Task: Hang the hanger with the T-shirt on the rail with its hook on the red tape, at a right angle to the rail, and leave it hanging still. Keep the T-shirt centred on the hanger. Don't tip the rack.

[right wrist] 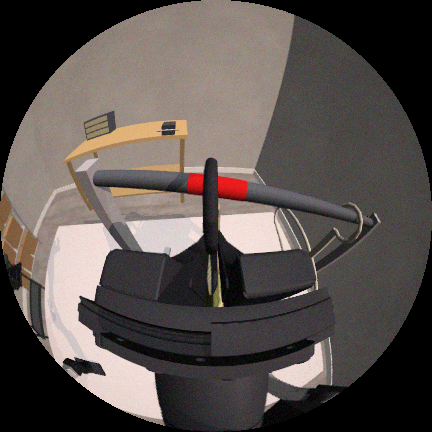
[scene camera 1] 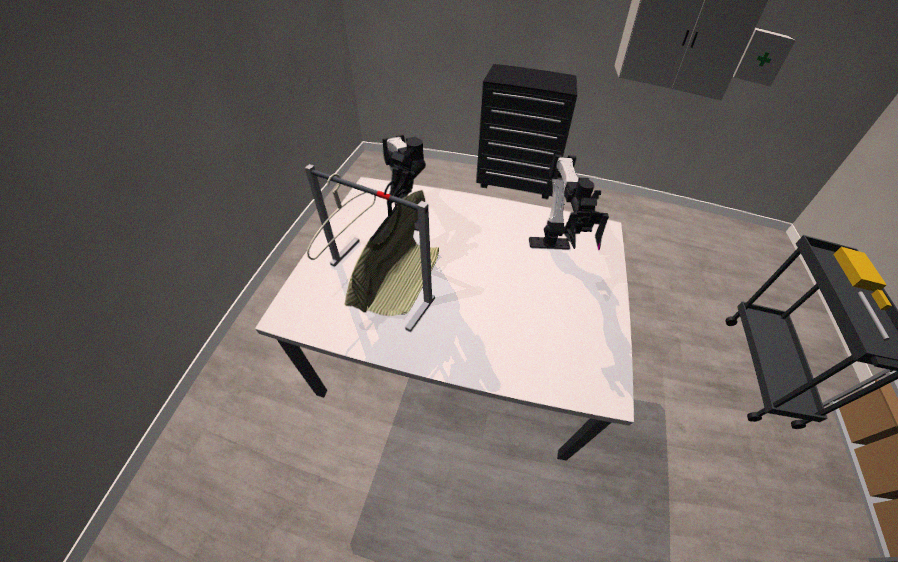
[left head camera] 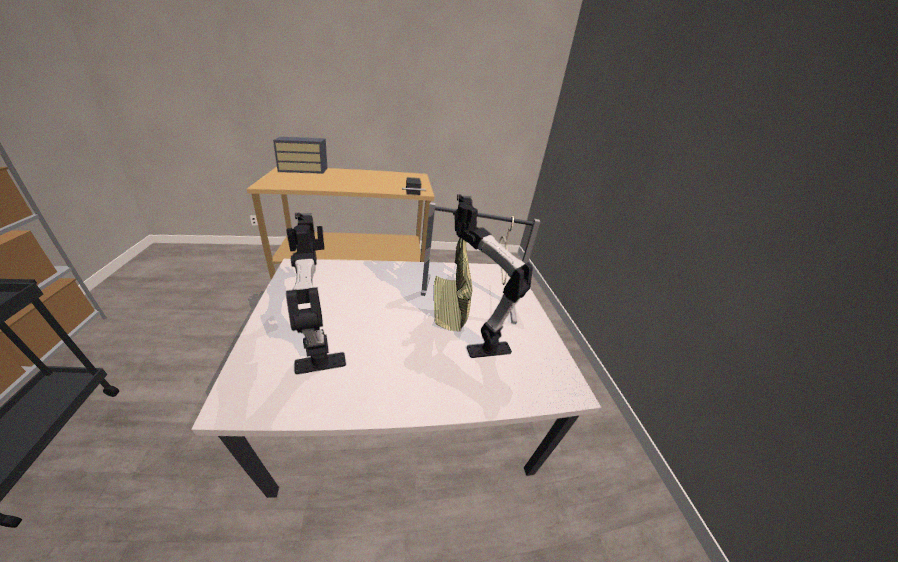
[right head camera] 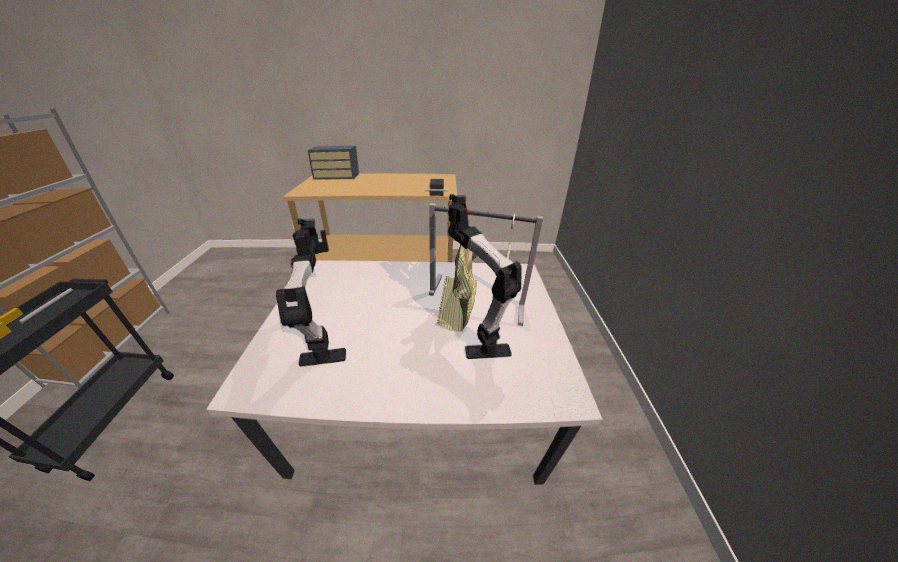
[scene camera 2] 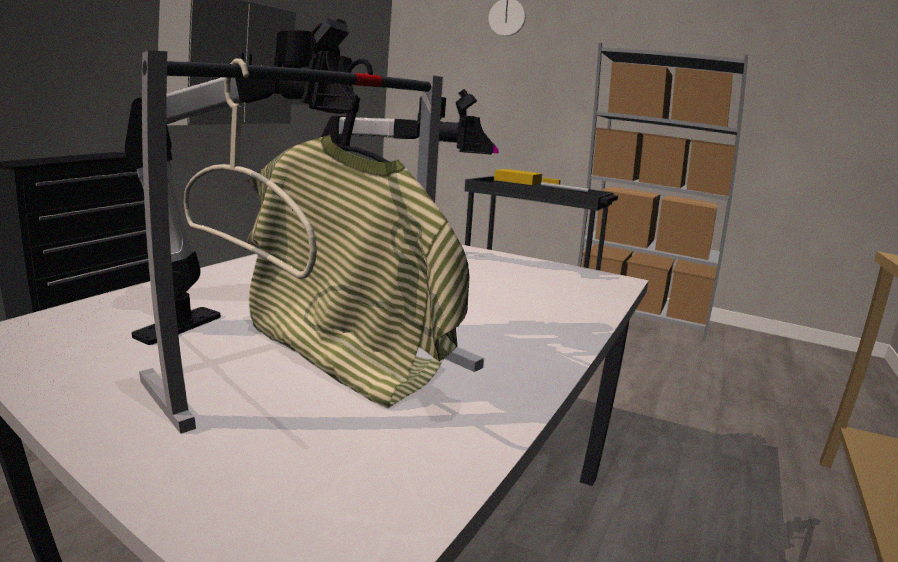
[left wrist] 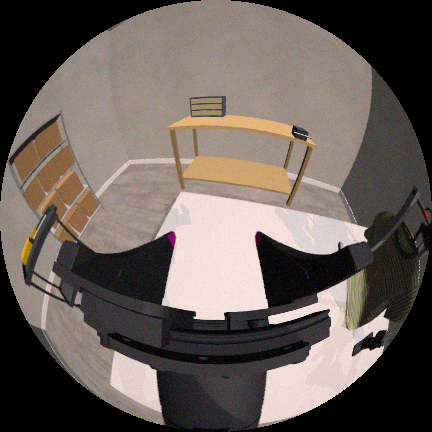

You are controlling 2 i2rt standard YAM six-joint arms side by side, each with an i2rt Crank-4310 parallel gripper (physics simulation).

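Observation:
The green-and-cream striped T-shirt (left head camera: pixel 450 306) (scene camera 1: pixel 410 278) (scene camera 2: pixel 357 265) hangs on a black hanger, its lower part near or on the table. The hanger's black hook (right wrist: pixel 211 200) stands upright, lined up with the red tape (scene camera 1: pixel 383 194) (scene camera 2: pixel 368 80) (right wrist: pixel 232 188) and across the rail (scene camera 2: pixel 298 73) (right wrist: pixel 292 198). In scene camera 2 the hook shows behind the rail, on the arm side; I cannot tell whether it touches the rail. My right gripper (right wrist: pixel 212 232) is shut on the hanger below its hook. My left gripper (scene camera 1: pixel 586 245) (left wrist: pixel 214 233) is open and empty, far to the left.
A cream empty hanger (scene camera 2: pixel 233 132) hangs on the rail beside the shirt. The rack (scene camera 1: pixel 427 265) (scene camera 2: pixel 162 265) stands upright on the white table (left head camera: pixel 384 397). A wooden bench (left head camera: pixel 357 183) stands behind the table, and a dark cart (scene camera 1: pixel 781 357) stands beside it.

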